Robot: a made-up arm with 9 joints. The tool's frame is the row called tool. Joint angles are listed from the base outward.
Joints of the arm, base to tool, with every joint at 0 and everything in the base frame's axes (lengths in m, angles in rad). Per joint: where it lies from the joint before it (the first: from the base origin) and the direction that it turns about. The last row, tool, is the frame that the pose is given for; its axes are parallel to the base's.
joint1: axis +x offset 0 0 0.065
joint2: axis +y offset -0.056 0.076 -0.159
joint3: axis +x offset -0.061 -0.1 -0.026
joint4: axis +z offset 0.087 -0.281 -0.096
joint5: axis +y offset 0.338 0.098 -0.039
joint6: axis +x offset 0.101 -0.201 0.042
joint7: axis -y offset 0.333 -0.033 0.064
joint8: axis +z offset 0 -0.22 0.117
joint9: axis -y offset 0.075 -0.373 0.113
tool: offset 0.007 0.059 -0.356
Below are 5 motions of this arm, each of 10 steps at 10 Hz.
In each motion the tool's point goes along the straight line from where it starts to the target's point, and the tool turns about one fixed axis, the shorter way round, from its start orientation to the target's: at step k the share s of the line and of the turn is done. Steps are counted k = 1, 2, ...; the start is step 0. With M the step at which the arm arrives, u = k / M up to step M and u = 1 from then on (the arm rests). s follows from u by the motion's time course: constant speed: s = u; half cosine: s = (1 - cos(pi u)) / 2; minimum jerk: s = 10 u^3 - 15 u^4 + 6 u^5.
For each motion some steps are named. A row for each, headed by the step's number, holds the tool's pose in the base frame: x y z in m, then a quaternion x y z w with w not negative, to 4 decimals.
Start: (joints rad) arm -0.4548 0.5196 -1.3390 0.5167 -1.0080 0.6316 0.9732 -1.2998 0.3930
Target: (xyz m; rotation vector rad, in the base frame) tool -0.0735 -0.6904 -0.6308 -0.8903 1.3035 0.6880
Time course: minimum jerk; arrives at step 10
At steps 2, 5, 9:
2: 0.8605 -0.3593 -0.3713 0.0624 -0.2315 -0.0643 0.9687
5: 0.4222 -0.5147 -0.4931 -0.1785 0.1747 0.1280 0.9598
9: -0.0650 -0.6874 -0.6284 -0.3894 0.5686 0.3008 0.6592

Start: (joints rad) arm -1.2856 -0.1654 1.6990 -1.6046 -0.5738 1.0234 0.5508 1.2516 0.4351
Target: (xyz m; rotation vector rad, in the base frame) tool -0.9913 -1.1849 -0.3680 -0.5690 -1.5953 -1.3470
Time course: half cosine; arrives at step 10
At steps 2, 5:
2: -0.2467 -1.4741 -0.2081 -0.2230 -0.7087 -0.1745 0.6462
5: -0.5797 -1.3448 -0.2796 -0.2322 -0.6981 -0.3502 0.5798

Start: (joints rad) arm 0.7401 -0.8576 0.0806 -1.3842 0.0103 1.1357 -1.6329 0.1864 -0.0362
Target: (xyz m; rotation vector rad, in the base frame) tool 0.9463 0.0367 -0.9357 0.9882 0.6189 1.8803
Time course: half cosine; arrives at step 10
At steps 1, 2, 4, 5, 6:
1: 0.4105 -0.1858 -1.0969 0.8490 -0.2028 0.2751 0.4030
2: 0.4495 -0.1696 -1.0852 0.8331 -0.1707 0.3215 0.4165
4: 0.5868 -0.1126 -1.0439 0.7535 -0.0538 0.4743 0.4520
5: 0.6717 -0.0774 -1.0183 0.6872 0.0200 0.5586 0.4639
6: 0.7566 -0.0421 -0.9928 0.6092 0.0934 0.6334 0.4679

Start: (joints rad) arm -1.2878 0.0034 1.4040 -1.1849 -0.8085 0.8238 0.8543 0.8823 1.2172
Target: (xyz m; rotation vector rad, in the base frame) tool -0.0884 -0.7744 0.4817 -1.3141 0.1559 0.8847
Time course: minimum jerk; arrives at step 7
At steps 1, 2, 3, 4, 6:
1: -0.3366 -1.2768 0.4720 -0.3776 -0.9097 0.0901 0.1476
2: -0.3057 -1.2143 0.4732 -0.4515 -0.8423 0.1499 0.2536
3: -0.2490 -1.0995 0.4754 -0.5568 -0.6655 0.2490 0.4302
4: -0.1819 -0.9636 0.4781 -0.6210 -0.3860 0.3390 0.5920
6: -0.0943 -0.7864 0.4815 -0.5960 0.0405 0.3960 0.6974

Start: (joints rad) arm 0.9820 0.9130 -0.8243 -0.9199 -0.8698 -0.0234 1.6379 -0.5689 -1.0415
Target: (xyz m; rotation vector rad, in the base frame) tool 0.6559 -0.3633 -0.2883 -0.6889 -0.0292 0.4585
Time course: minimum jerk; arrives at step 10
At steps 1, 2, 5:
1: 0.7077 -0.7082 -0.4643 0.1654 -0.4349 -0.0426 0.8841
2: 0.7051 -0.6910 -0.4556 0.1404 -0.4176 -0.0287 0.8973
5: 0.6820 -0.5372 -0.3771 -0.0883 -0.2418 0.0951 0.9616

